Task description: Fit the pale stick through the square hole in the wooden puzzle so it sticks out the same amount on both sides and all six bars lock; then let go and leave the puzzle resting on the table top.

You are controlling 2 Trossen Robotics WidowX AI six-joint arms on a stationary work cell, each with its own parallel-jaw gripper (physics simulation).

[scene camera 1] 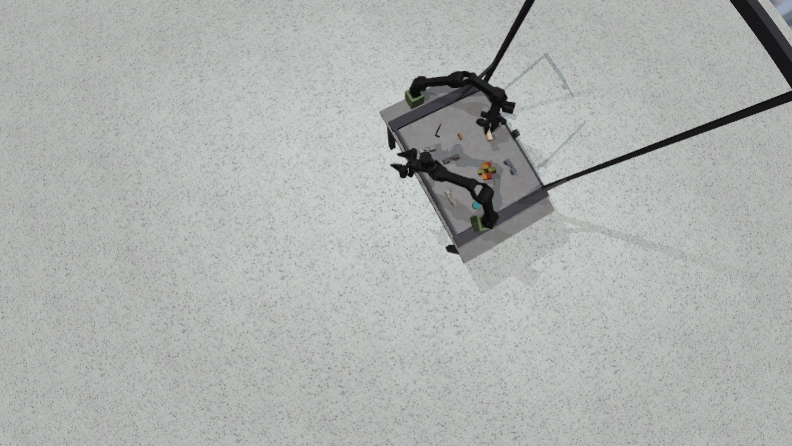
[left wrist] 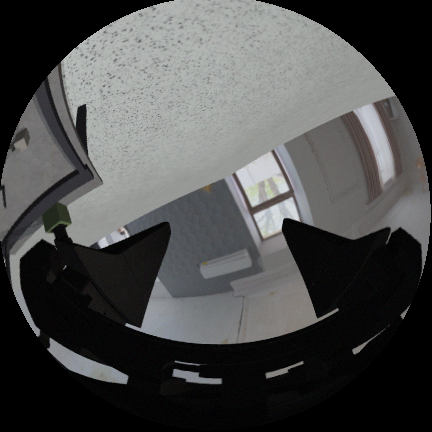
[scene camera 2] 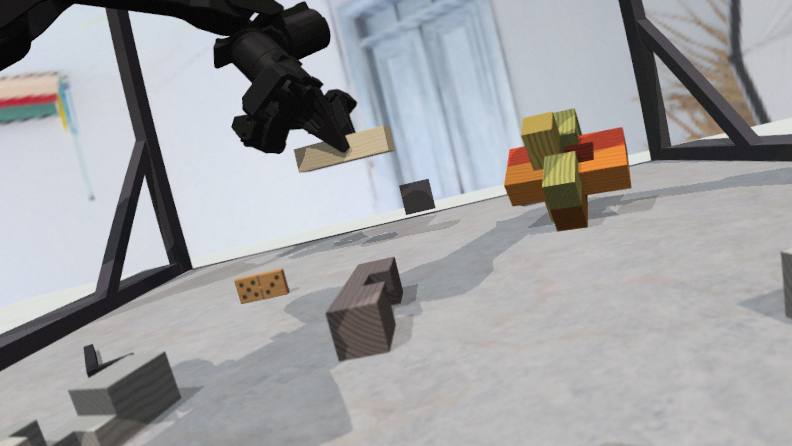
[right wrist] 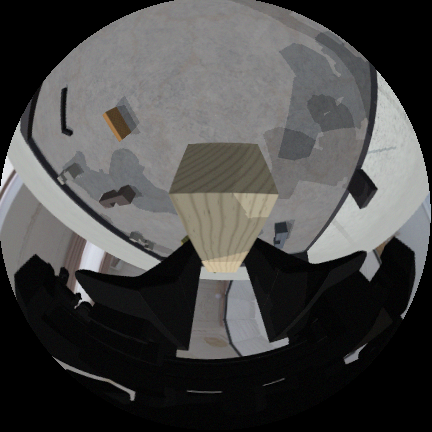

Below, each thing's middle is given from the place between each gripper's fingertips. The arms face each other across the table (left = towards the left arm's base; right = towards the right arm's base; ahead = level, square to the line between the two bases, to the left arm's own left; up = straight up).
My left gripper is now 66 cm past the pale stick (scene camera 2: 375,141), 2 cm to the right of it and 18 cm above it.
The pale stick lies 1 cm to the right of my right hand.
